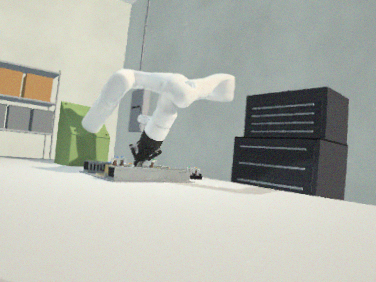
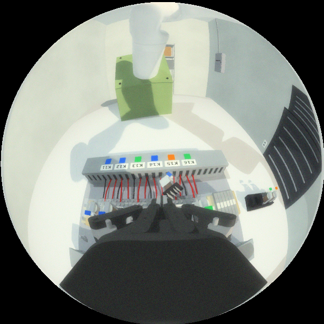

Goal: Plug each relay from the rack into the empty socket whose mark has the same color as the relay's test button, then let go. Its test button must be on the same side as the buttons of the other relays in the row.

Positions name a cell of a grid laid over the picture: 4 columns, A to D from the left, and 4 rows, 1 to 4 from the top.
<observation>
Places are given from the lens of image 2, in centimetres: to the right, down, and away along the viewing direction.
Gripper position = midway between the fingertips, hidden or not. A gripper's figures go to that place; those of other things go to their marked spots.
my gripper (image 2: B3): 0, 6, 16
panel (image 2: B3): -15, 6, 20
</observation>
